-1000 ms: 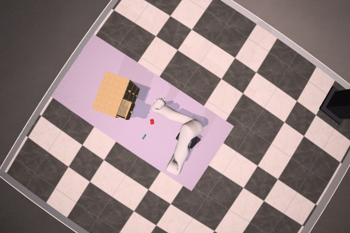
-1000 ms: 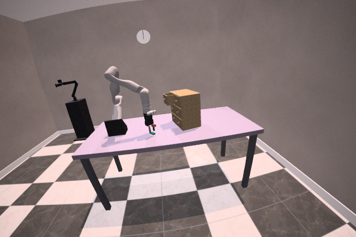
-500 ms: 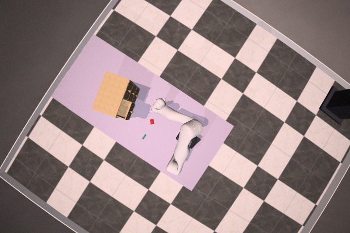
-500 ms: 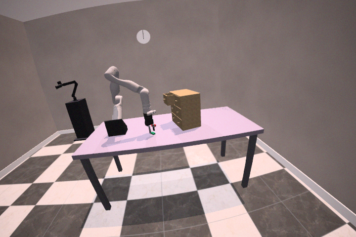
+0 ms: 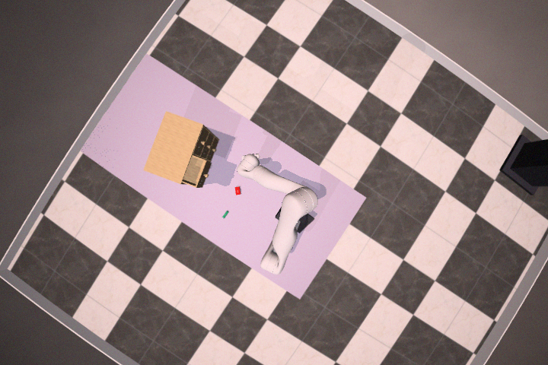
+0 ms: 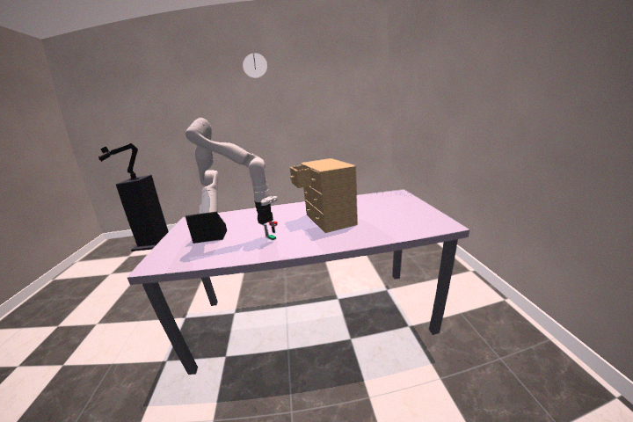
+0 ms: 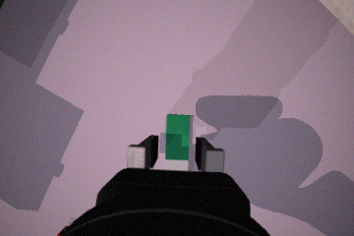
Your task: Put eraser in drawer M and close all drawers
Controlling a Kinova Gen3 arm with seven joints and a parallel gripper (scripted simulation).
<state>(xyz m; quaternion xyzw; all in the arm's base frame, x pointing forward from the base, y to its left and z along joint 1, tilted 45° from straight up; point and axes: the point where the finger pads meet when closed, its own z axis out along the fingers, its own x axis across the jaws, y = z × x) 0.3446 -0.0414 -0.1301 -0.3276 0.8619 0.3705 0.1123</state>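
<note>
Right now my hand is 1 cm past the eraser, 1 cm to the right of it and 3 cm above it. Round my hand: drawer: 23 cm ahead, 19 cm to the left, 20 cm above; then small red block: 1 cm ahead, 16 cm to the left, 3 cm below; then green piece: 2 cm behind, 33 cm to the left, 3 cm below.
</note>
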